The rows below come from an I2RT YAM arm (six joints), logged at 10 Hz.
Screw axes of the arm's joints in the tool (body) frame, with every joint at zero. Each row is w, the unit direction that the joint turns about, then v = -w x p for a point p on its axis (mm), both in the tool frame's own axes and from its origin. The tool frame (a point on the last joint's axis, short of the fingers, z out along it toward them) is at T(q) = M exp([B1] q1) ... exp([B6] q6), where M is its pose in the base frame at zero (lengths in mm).
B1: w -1 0 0 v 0 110.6 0
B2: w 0 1 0 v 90.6 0 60
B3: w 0 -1 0 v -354.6 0 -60
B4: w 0 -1 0 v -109.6 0 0
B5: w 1 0 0 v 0 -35.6 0
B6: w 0 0 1 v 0 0 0
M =
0 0 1 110.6
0 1 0 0
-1 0 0 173.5
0 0 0 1
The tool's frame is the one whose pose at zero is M.
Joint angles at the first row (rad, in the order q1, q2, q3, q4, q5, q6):
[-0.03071 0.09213 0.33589 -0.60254 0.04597 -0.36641]
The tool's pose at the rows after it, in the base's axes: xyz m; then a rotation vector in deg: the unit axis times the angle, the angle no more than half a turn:
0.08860, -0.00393, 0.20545, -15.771, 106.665, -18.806
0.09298, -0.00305, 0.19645, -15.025, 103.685, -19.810
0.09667, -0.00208, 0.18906, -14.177, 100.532, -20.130
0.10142, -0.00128, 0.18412, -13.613, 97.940, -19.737
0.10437, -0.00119, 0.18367, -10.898, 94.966, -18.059
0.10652, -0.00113, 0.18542, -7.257, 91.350, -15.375
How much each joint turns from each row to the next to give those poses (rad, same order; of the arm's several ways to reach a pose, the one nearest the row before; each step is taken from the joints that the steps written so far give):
[0.01571 -0.03392 -0.07172 0.09770 0.02715 0.00383]
[0.02208 -0.02945 -0.05951 0.08346 0.03124 0.00038]
[0.01673 -0.02857 -0.05381 0.08131 0.01902 0.00380]
[0.00693 0.00109 -0.04194 0.08843 0.00044 0.00573]
[-0.00001 0.00008 -0.02710 0.08251 -0.00001 0.04157]
[-0.00008 -0.00008 -0.02286 0.08914 -0.00008 0.06219]

